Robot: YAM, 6 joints.
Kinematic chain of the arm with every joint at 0, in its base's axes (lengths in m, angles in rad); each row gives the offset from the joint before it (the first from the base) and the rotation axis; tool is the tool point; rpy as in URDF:
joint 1: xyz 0 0 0.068 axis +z
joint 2: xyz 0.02 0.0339 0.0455 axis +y
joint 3: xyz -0.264 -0.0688 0 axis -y
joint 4: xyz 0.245 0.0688 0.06 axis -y
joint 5: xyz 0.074 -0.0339 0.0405 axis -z
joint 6: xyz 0.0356 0 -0.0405 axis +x
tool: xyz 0 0 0 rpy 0 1.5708 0
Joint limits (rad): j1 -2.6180..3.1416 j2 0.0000..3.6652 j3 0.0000..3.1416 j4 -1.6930..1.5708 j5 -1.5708..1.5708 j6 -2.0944..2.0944
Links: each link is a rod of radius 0.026 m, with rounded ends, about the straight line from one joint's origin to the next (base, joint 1, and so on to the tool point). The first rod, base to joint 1, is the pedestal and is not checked.
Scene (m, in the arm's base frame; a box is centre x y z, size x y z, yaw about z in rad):
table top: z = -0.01
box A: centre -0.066 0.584 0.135 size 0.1 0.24 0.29 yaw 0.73
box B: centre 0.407 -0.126 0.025 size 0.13 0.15 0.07 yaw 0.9
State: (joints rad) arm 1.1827 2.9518 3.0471 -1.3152 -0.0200 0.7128
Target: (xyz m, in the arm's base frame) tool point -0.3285 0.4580 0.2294
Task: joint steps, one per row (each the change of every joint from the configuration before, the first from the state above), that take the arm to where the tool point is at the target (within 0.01 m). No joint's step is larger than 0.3 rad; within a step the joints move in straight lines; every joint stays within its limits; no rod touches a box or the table.
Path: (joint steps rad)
1: 0.1235 -0.2418 0.0236 -0.0944 -0.1268 -0.0193
2: 0.1234 -0.2419 0.0237 -0.0945 -0.1269 -0.0192
3: 0.1235 -0.2418 0.0236 -0.0945 -0.1268 -0.0193
4: 0.1235 -0.2418 0.0236 -0.0944 -0.1269 -0.0193
5: 0.0766 0.2311 0.0000 0.1647 -0.0075 0.2136
6: 0.0766 0.2312 0.0000 0.1648 -0.0076 0.2135
7: 0.0767 0.2311 0.0000 0.1647 -0.0076 0.2135
8: 0.0766 0.2312 0.0000 0.1648 -0.0076 0.2136
9: 0.0682 -0.0179 -0.0031 -0.0357 0.1587 -0.2591
10: 0.0683 -0.0179 -0.0031 -0.0357 0.1587 -0.2590
11: 0.0683 -0.0178 -0.0032 -0.0357 0.1587 -0.2590

